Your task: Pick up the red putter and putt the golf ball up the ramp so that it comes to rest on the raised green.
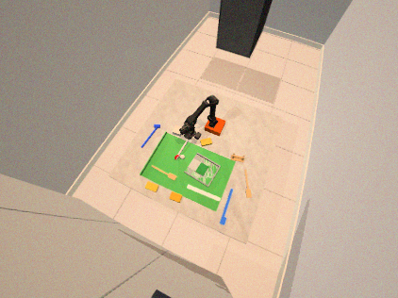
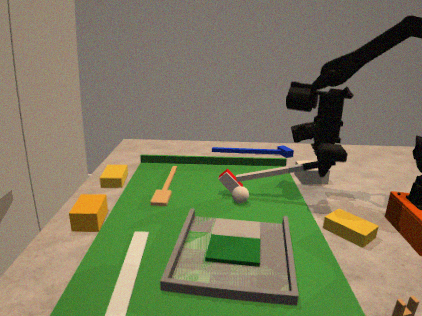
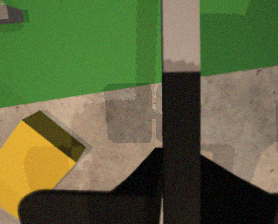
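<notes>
My gripper tip is 120 mm short of the red putter and 10 mm to the left of it. Also, from my gripper tip: white bar (410 mm ahead, 320 mm to the left, 70 mm below); white golf ball (200 mm ahead, 50 mm below, 20 mm to the left); blue putter (380 mm to the right, 130 mm ahead, 60 mm below).
</notes>
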